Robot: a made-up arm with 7 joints.
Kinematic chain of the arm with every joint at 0, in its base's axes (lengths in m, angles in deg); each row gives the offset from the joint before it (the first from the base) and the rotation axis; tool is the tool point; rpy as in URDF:
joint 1: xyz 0 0 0.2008 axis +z
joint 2: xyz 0 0 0 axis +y
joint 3: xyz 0 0 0.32 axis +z
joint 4: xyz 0.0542 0 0 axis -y
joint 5: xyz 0.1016 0 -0.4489 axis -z
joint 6: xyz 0 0 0 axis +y
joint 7: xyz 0.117 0 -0.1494 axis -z
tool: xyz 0 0 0 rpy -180 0 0
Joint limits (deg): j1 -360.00..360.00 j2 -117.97..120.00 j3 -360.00..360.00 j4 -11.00..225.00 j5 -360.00..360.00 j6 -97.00..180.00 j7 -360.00..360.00
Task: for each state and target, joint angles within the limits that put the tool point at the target. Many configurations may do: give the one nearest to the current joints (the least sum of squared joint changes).
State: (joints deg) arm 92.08 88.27 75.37 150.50 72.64 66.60 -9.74
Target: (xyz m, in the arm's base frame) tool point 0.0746 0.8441 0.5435
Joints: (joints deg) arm 73.94 74.59 80.32 165.25 73.55 85.92 -9.74
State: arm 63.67 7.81 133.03 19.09 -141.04 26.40 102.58
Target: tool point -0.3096 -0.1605 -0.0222
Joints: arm 64.99 8.09 134.22 18.41 -140.95 25.87 102.58
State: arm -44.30 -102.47 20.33 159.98 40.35 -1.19 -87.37
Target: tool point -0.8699 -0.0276 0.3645
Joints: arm -7.80 -79.33 24.10 169.06 49.71 -29.17 -87.37
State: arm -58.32 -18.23 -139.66 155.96 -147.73 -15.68 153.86
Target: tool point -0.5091 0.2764 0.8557
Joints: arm -57.49 -22.92 -140.32 152.10 -148.35 -16.31 153.86
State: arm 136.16 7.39 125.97 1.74 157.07 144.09 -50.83
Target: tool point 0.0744 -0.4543 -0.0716
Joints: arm 133.91 -38.72 143.10 28.93 157.60 115.97 -50.83
